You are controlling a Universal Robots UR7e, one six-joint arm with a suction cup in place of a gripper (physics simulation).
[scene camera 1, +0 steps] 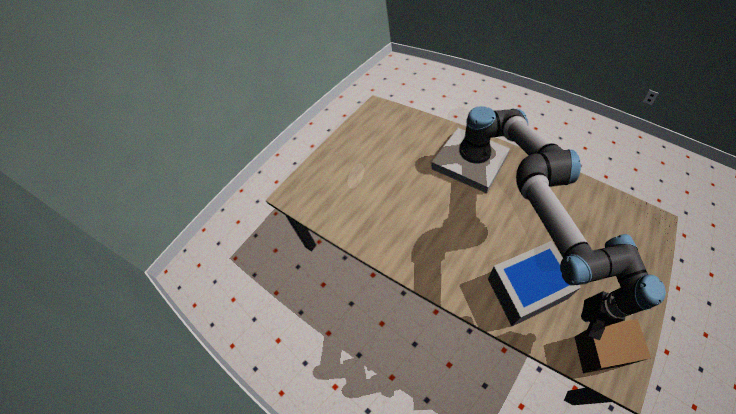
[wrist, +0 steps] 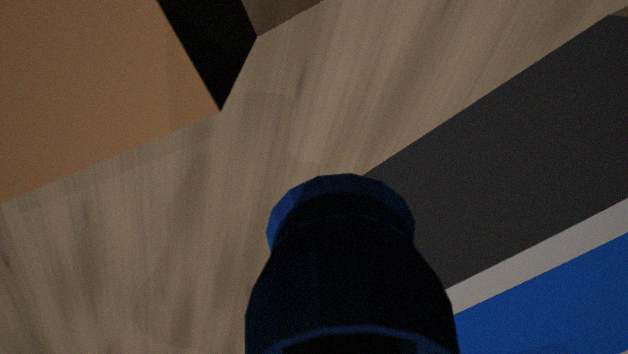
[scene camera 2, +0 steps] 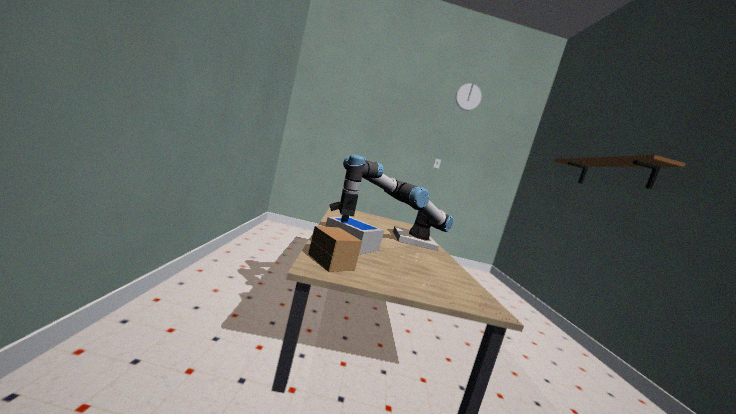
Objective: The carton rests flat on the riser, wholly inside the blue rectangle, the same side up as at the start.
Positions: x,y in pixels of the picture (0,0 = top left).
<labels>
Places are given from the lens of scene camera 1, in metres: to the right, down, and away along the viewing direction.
brown carton (scene camera 1: 622,343): 0.81, 0.43, 0.81
</labels>
